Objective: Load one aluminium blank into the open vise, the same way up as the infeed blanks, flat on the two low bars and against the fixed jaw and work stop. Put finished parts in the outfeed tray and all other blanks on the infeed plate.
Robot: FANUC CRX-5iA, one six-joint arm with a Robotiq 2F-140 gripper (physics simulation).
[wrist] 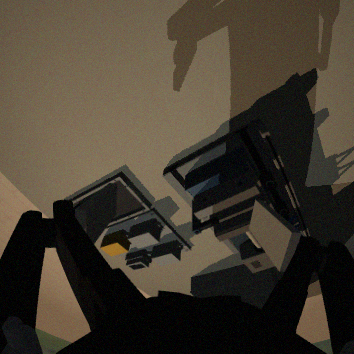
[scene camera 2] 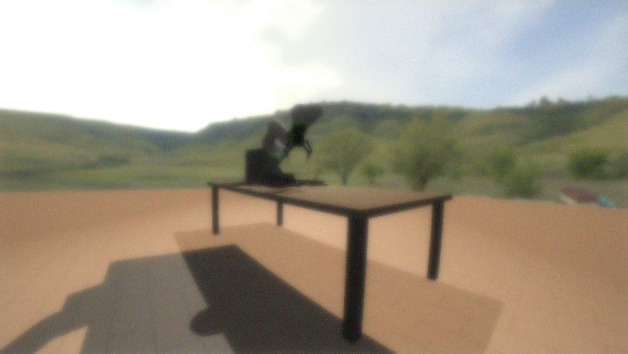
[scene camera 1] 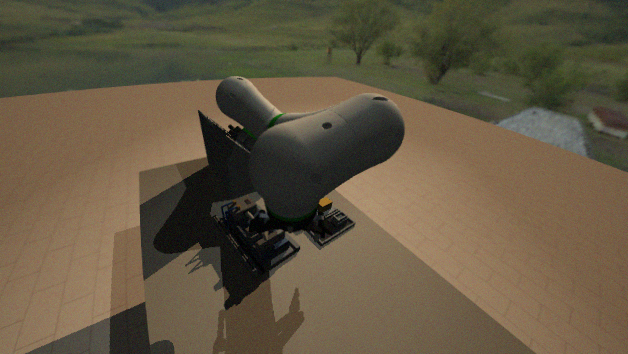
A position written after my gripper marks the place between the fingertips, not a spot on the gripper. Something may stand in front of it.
My gripper (scene camera 1: pixel 291 236) is open and holds nothing. Also in view: an infeed plate (wrist: pixel 167 233).
My gripper shows as well in the wrist view (wrist: pixel 185 207).
